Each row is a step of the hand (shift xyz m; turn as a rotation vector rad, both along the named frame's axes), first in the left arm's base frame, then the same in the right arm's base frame.
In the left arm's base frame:
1: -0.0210 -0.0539 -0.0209 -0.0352 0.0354 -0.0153
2: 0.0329 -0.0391 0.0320 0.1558 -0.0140 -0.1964
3: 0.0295 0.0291 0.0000 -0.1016 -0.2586 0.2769
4: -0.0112 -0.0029 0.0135 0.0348 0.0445 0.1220
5: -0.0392 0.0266 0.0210 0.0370 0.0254 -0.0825
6: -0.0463 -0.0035 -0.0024 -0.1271 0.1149 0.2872
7: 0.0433 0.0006 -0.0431 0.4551 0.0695 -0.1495
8: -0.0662 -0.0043 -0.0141 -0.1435 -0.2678 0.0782
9: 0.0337 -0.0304 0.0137 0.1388 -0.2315 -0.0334
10: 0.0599 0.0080 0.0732 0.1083 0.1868 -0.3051
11: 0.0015 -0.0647 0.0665 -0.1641 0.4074 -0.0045
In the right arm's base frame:
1: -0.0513 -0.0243 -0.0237 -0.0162 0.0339 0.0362
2: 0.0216 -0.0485 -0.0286 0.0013 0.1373 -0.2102
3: 0.0347 0.0220 -0.0053 -0.0497 -0.3834 0.0661
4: -0.0023 -0.0122 0.0128 0.1095 -0.0532 0.0571
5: -0.0043 0.0018 0.0516 -0.0048 0.0782 -0.0518
6: -0.0358 -0.0032 0.0296 0.1143 -0.1290 0.2866
7: 0.0085 0.0332 -0.0506 0.2776 0.1784 -0.3541
8: -0.0564 0.0035 0.0376 -0.1876 -0.2514 -0.0037
9: 0.0167 -0.0294 -0.0333 -0.0285 -0.1322 -0.2360
10: 0.0845 -0.0431 -0.0031 0.0058 0.3532 -0.1222
11: 0.0052 -0.0926 -0.0037 0.0739 0.2816 0.3288

